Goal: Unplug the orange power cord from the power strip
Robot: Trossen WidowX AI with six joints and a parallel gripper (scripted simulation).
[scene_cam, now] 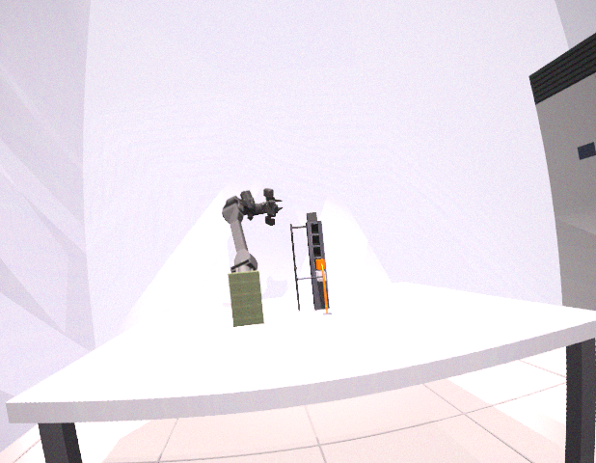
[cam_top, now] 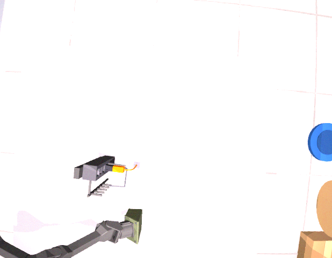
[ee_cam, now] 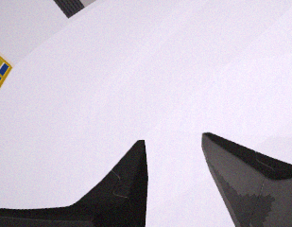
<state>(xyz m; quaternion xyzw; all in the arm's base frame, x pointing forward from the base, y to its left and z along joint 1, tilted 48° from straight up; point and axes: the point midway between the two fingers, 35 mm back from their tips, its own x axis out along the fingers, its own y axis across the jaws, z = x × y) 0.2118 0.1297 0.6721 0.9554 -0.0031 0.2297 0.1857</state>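
My gripper tip is 1 cm short of the orange plug, 55 cm to the left of it and 30 cm above it.
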